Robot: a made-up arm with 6 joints. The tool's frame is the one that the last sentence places. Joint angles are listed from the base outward.
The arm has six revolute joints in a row. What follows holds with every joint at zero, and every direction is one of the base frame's. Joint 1 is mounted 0.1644 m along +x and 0.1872 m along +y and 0.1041 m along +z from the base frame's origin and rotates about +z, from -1.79 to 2.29 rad. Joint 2 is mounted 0.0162 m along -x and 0.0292 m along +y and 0.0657 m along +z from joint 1 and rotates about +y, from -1.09 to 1.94 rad. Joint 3 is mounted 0.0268 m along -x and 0.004 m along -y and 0.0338 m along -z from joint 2 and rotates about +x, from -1.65 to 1.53 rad. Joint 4 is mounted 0.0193 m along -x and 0.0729 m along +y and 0.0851 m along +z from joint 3 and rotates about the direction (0.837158, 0.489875, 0.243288), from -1.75 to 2.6 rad. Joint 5 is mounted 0.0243 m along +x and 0.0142 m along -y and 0.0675 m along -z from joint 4 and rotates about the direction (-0.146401, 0.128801, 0.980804), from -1.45 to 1.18 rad. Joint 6 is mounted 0.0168 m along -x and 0.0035 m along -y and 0.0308 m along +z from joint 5 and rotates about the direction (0.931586, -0.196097, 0.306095), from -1.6 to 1.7 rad. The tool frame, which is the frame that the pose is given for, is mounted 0.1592 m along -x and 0.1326 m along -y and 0.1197 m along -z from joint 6; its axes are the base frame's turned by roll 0.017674, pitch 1.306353 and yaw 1.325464 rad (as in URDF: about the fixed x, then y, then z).
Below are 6 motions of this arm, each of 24 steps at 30 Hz.
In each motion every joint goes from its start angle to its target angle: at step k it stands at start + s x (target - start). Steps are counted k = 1, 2, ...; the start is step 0. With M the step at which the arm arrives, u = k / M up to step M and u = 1 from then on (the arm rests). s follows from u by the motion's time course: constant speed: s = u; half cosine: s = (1 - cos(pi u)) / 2; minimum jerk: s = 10 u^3 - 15 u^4 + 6 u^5.
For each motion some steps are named. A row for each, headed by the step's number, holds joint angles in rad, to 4 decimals.
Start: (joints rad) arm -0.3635 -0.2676 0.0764 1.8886 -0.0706 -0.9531
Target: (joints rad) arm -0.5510 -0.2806 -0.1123 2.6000 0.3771 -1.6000
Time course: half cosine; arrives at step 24
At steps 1, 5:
1: -0.3643 -0.2677 0.0756 1.8916 -0.0687 -0.9559
5: -0.3829 -0.2689 0.0569 1.9621 -0.0243 -1.0199

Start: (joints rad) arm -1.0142 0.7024 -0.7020 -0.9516 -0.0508 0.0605
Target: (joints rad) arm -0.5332 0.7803 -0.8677 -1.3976 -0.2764 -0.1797
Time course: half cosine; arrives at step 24
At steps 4, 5, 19, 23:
4: -0.9820 0.7076 -0.7131 -0.9815 -0.0659 0.0444
5: -0.9645 0.7104 -0.7191 -0.9977 -0.0741 0.0357
19: -0.5829 0.7723 -0.8506 -1.3515 -0.2531 -0.1549
23: -0.5353 0.7800 -0.8670 -1.3957 -0.2754 -0.1787

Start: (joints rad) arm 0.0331 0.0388 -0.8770 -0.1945 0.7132 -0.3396
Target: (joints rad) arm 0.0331 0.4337 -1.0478 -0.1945 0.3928 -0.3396
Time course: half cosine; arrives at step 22
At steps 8, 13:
8: 0.0331 0.1542 -0.9269 -0.1945 0.6195 -0.3396
13: 0.0331 0.2919 -0.9865 -0.1945 0.5079 -0.3396

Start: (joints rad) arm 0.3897 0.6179 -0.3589 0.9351 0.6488 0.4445
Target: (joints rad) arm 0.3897 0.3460 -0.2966 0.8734 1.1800 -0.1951
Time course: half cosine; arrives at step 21
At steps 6, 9, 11, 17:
6: 0.3897 0.5667 -0.3472 0.9235 0.7488 0.3241
9: 0.3897 0.5122 -0.3347 0.9111 0.8553 0.1959
11: 0.3897 0.4718 -0.3254 0.9019 0.9342 0.1008
17: 0.3897 0.3696 -0.3020 0.8788 1.1338 -0.1395

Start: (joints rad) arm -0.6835 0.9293 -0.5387 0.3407 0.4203 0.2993
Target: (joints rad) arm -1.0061 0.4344 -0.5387 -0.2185 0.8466 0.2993
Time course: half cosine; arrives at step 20
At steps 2, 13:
2: -0.6914 0.9172 -0.5387 0.3270 0.4307 0.2993
13: -0.9180 0.5695 -0.5387 -0.0658 0.7302 0.2993

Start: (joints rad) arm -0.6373 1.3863 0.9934 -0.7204 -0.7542 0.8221
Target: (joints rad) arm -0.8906 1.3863 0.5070 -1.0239 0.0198 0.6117
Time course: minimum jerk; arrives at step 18
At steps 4, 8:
4: -0.6567 1.3863 0.9562 -0.7436 -0.6951 0.8060
8: -0.7378 1.3863 0.8005 -0.8408 -0.4472 0.7386

